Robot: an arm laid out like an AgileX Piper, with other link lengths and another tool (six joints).
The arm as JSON. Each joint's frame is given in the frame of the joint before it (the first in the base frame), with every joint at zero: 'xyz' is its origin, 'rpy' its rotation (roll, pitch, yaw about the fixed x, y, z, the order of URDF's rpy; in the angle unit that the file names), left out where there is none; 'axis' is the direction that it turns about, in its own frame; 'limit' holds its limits. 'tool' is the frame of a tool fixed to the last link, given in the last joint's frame.
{
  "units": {
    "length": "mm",
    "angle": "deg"
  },
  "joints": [
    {
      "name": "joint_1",
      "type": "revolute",
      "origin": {
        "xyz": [
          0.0,
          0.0,
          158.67
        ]
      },
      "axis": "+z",
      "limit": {
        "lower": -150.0,
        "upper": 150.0
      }
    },
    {
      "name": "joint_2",
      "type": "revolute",
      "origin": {
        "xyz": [
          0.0,
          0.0,
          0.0
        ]
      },
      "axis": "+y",
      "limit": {
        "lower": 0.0,
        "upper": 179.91
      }
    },
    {
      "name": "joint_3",
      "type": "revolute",
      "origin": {
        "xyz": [
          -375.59,
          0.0,
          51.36
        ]
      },
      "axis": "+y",
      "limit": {
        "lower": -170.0,
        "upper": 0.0
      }
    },
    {
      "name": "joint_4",
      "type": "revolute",
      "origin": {
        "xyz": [
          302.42,
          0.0,
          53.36
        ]
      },
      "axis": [
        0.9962,
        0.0,
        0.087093
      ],
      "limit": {
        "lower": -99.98,
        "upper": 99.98
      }
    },
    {
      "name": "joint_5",
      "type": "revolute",
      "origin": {
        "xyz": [
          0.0,
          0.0,
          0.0
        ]
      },
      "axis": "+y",
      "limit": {
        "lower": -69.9,
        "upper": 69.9
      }
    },
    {
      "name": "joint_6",
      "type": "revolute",
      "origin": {
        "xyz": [
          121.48,
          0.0,
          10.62
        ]
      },
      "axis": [
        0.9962,
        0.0,
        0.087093
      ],
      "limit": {
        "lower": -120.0,
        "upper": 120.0
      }
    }
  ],
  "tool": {
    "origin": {
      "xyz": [
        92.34,
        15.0,
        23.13
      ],
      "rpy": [
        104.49,
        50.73,
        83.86
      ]
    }
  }
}
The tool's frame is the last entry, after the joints.
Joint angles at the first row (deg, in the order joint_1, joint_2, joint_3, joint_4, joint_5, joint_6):
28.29 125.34 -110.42 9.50 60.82 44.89
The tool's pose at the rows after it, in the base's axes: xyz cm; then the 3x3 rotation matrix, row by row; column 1 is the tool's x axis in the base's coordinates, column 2 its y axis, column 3 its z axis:
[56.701 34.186 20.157], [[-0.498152 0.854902 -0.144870], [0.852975 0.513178 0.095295], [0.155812 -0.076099 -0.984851]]
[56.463 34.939 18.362], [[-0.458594 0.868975 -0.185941], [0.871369 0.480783 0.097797], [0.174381 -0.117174 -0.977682]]
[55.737 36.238 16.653], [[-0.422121 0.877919 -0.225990], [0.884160 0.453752 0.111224], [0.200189 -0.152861 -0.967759]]
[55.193 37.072 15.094], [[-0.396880 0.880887 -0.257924], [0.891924 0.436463 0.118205], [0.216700 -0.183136 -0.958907]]
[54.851 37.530 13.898], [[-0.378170 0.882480 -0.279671], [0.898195 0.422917 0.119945], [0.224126 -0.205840 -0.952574]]
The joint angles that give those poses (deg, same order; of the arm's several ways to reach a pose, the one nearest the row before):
28.34 127.57 -112.57 10.30 62.48 47.11
29.04 129.57 -113.55 10.44 63.35 50.25
30.18 131.17 -113.74 11.29 63.48 53.22
30.89 132.54 -113.74 12.04 63.48 54.99
31.32 133.58 -113.74 12.39 63.48 56.24

